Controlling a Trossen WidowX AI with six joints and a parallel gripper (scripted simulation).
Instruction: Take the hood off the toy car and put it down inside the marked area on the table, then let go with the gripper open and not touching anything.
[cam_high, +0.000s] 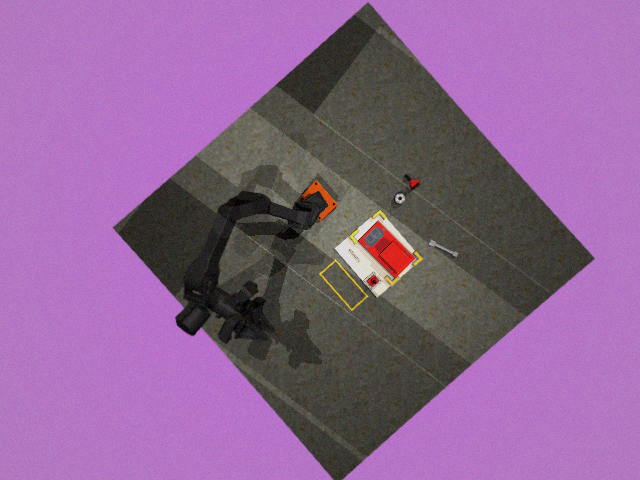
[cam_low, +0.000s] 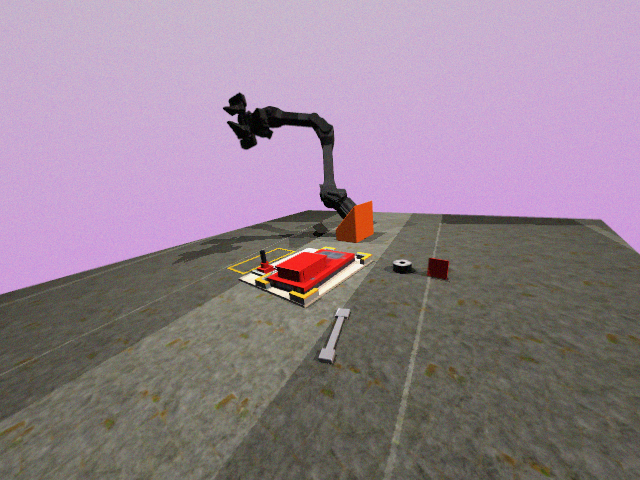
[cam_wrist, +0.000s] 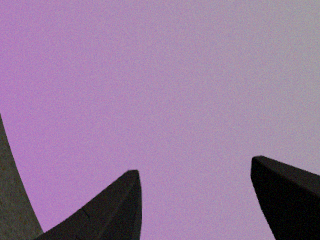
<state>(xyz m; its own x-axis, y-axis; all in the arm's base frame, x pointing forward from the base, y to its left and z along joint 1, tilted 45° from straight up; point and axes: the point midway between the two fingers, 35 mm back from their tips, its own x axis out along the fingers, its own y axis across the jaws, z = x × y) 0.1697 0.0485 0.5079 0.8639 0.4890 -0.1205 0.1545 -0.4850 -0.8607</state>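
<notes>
Now: gripper tip 44 cm to the right of the red hood, 41 cm above it and 7 cm short of it. Also, from my gripper tip: grey wrench-like bar (62 cm to the left, 45 cm below, 15 cm ahead); black wheel (58 cm to the left, 44 cm below, 10 cm behind).
</notes>
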